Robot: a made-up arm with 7 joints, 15 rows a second.
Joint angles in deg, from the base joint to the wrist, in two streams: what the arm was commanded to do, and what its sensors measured. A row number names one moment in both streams.
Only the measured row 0 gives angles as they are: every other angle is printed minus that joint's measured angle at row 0.
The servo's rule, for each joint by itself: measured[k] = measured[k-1] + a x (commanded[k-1-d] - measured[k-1]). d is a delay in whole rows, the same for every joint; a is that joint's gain. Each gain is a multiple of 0.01, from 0.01 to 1. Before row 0 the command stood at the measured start. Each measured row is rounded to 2 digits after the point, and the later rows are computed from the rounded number. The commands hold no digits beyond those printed.
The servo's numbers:
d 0
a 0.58 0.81 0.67 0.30 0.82 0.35 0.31
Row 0, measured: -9.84 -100.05 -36.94 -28.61 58.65 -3.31 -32.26
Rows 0 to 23, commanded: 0.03 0.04 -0.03 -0.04 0.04 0.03 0.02; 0.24 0.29 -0.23 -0.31 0.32 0.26 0.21; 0.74 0.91 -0.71 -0.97 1.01 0.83 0.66; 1.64 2.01 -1.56 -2.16 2.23 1.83 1.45; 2.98 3.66 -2.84 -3.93 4.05 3.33 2.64; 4.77 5.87 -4.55 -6.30 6.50 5.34 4.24; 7.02 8.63 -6.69 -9.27 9.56 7.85 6.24; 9.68 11.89 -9.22 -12.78 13.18 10.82 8.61; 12.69 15.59 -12.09 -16.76 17.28 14.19 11.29; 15.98 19.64 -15.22 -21.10 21.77 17.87 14.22; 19.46 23.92 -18.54 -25.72 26.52 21.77 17.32; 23.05 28.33 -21.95 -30.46 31.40 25.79 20.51; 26.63 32.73 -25.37 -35.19 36.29 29.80 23.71; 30.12 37.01 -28.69 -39.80 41.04 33.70 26.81; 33.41 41.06 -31.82 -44.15 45.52 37.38 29.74; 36.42 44.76 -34.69 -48.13 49.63 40.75 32.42; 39.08 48.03 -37.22 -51.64 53.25 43.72 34.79; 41.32 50.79 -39.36 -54.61 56.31 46.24 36.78; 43.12 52.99 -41.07 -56.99 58.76 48.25 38.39; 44.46 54.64 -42.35 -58.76 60.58 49.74 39.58; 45.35 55.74 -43.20 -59.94 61.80 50.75 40.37; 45.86 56.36 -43.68 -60.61 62.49 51.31 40.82; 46.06 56.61 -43.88 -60.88 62.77 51.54 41.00; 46.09 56.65 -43.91 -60.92 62.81 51.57 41.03
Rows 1 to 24, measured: 0.02 0.03 -0.02 -0.01 0.03 0.01 0.01; 0.15 0.24 -0.16 -0.10 0.27 0.10 0.07; 0.49 0.78 -0.53 -0.36 0.88 0.36 0.25; 1.16 1.78 -1.22 -0.90 1.99 0.87 0.62; 2.22 3.30 -2.31 -1.81 3.68 1.73 1.25; 3.70 5.38 -3.81 -3.16 5.99 2.99 2.18; 5.63 8.01 -5.74 -4.99 8.92 4.69 3.44; 7.98 11.15 -8.07 -7.33 12.41 6.84 5.04; 10.71 14.75 -10.76 -10.16 16.40 9.41 6.98; 13.77 18.71 -13.75 -13.44 20.80 12.37 9.22; 17.07 22.93 -16.96 -17.12 25.49 15.66 11.73; 20.54 27.30 -20.30 -21.12 30.34 19.21 14.45; 24.07 31.70 -23.70 -25.34 35.22 22.92 17.32; 27.58 36.00 -27.04 -29.68 39.99 26.69 20.26; 30.96 40.10 -30.24 -34.02 44.52 30.43 23.20; 34.13 43.87 -33.22 -38.25 48.71 34.04 26.06; 37.00 47.24 -35.90 -42.27 52.43 37.43 28.77; 39.51 50.12 -38.22 -45.97 55.61 40.51 31.25; 41.60 52.44 -40.13 -49.28 58.19 43.22 33.46; 43.26 54.22 -41.62 -52.12 60.15 45.50 35.36; 44.47 55.45 -42.68 -54.47 61.50 47.34 36.91; 45.28 56.19 -43.35 -56.31 62.31 48.73 38.12; 45.73 56.53 -43.71 -57.68 62.69 49.71 39.01; 45.94 56.63 -43.84 -58.65 62.79 50.36 39.64
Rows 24 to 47, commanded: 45.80 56.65 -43.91 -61.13 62.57 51.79 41.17; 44.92 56.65 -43.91 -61.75 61.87 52.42 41.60; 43.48 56.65 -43.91 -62.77 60.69 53.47 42.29; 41.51 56.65 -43.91 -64.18 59.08 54.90 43.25; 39.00 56.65 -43.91 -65.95 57.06 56.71 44.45; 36.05 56.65 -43.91 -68.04 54.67 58.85 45.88; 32.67 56.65 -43.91 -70.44 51.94 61.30 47.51; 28.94 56.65 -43.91 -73.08 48.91 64.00 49.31; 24.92 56.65 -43.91 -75.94 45.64 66.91 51.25; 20.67 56.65 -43.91 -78.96 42.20 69.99 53.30; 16.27 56.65 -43.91 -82.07 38.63 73.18 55.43; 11.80 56.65 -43.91 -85.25 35.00 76.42 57.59; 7.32 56.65 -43.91 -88.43 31.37 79.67 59.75; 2.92 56.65 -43.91 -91.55 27.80 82.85 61.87; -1.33 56.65 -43.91 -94.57 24.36 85.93 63.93; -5.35 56.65 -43.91 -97.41 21.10 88.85 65.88; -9.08 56.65 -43.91 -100.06 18.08 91.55 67.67; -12.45 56.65 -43.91 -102.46 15.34 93.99 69.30; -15.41 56.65 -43.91 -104.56 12.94 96.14 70.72; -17.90 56.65 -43.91 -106.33 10.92 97.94 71.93; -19.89 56.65 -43.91 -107.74 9.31 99.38 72.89; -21.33 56.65 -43.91 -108.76 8.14 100.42 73.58; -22.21 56.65 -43.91 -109.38 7.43 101.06 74.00; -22.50 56.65 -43.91 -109.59 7.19 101.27 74.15
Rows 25 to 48, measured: 45.86 56.65 -43.89 -59.39 62.61 50.86 40.11; 45.31 56.65 -43.90 -60.10 62.00 51.41 40.57; 44.25 56.65 -43.91 -60.90 60.93 52.13 41.10; 42.66 56.65 -43.91 -61.88 59.41 53.10 41.77; 40.54 56.65 -43.91 -63.10 57.48 54.36 42.60; 37.94 56.65 -43.91 -64.58 55.18 55.93 43.62; 34.88 56.65 -43.91 -66.34 52.52 57.81 44.83; 31.43 56.65 -43.91 -68.36 49.56 59.98 46.22; 27.65 56.65 -43.91 -70.63 46.35 62.41 47.78; 23.60 56.65 -43.91 -73.13 42.95 65.06 49.49; 19.35 56.65 -43.91 -75.81 39.41 67.90 51.33; 14.97 56.65 -43.91 -78.64 35.79 70.88 53.27; 10.53 56.65 -43.91 -81.58 32.17 73.96 55.28; 6.12 56.65 -43.91 -84.57 28.59 77.07 57.32; 1.80 56.65 -43.91 -87.57 25.12 80.17 59.37; -2.35 56.65 -43.91 -90.52 21.82 83.21 61.39; -6.25 56.65 -43.91 -93.38 18.75 86.13 63.34; -9.85 56.65 -43.91 -96.10 15.95 88.88 65.19; -13.07 56.65 -43.91 -98.64 13.48 91.42 66.90; -15.87 56.65 -43.91 -100.95 11.38 93.70 68.46; -18.20 56.65 -43.91 -102.99 9.68 95.69 69.83; -20.02 56.65 -43.91 -104.72 8.42 97.35 70.99; -21.29 56.65 -43.91 -106.12 7.61 98.65 71.92; -21.99 56.65 -43.91 -107.16 7.27 99.57 72.61
